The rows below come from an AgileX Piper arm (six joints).
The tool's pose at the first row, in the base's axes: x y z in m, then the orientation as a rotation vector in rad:
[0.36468 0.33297 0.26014 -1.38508 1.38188 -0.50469]
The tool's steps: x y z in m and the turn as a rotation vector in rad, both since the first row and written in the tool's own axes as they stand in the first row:
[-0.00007 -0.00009 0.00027 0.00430 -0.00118 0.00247]
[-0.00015 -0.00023 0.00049 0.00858 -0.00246 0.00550]
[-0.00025 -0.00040 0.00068 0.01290 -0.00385 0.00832]
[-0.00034 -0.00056 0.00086 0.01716 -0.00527 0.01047]
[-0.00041 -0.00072 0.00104 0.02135 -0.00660 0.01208]
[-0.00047 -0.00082 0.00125 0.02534 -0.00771 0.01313]
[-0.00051 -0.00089 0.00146 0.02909 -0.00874 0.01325]
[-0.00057 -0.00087 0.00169 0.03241 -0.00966 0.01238]
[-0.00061 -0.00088 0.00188 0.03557 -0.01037 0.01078]
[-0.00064 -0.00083 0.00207 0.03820 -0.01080 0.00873]
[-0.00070 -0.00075 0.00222 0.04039 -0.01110 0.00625]
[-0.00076 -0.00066 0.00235 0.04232 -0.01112 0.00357]
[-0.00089 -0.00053 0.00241 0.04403 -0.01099 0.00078]
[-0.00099 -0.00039 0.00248 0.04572 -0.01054 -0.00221]
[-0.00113 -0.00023 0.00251 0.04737 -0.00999 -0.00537]
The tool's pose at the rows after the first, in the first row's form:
[0.36494 0.33311 0.26015 -1.37985 1.38066 -0.50488]
[0.36517 0.33323 0.26022 -1.37422 1.37972 -0.50461]
[0.36539 0.33335 0.26034 -1.36873 1.37853 -0.50441]
[0.36559 0.33346 0.26045 -1.36380 1.37692 -0.50459]
[0.36580 0.33355 0.26055 -1.35932 1.37507 -0.50515]
[0.36601 0.33366 0.26059 -1.35541 1.37313 -0.50612]
[0.36621 0.33376 0.26059 -1.35239 1.37078 -0.50760]
[0.36639 0.33391 0.26052 -1.35044 1.36808 -0.50954]
[0.36655 0.33401 0.26048 -1.34916 1.36516 -0.51201]
[0.36668 0.33412 0.26038 -1.34861 1.36241 -0.51466]
[0.36676 0.33425 0.26028 -1.34873 1.35968 -0.51741]
[0.36682 0.33437 0.26018 -1.34918 1.35716 -0.52034]
[0.36678 0.33454 0.26009 -1.34987 1.35478 -0.52332]
[0.36675 0.33469 0.25999 -1.35070 1.35254 -0.52666]
[0.36667 0.33486 0.25989 -1.35168 1.35029 -0.53015]

